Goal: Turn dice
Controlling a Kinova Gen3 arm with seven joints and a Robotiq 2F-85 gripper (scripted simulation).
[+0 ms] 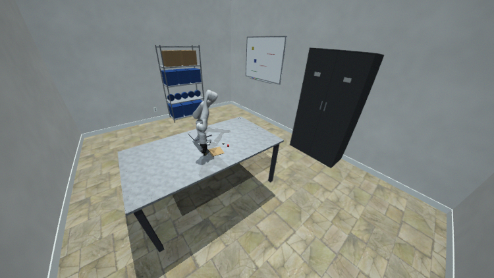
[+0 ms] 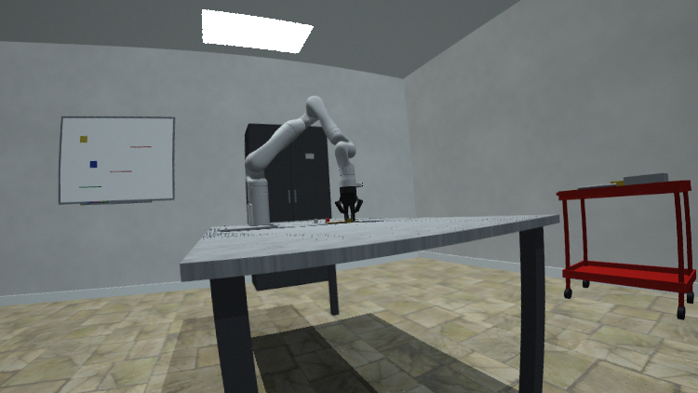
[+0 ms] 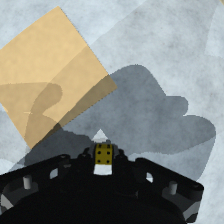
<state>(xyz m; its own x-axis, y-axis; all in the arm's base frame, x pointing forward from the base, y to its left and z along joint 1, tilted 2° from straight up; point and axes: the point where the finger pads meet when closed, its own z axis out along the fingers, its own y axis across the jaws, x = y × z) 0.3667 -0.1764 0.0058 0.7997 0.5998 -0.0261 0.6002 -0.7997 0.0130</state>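
Right now my hand is 2 cm short of the tan mat, 13 cm to the right of it and 2 cm above it. Also, from my hand: red die: 3 cm ahead, 29 cm to the left, 1 cm below; then yellow die: 1 cm below; then white die: 4 cm behind, 28 cm to the left, 1 cm below.
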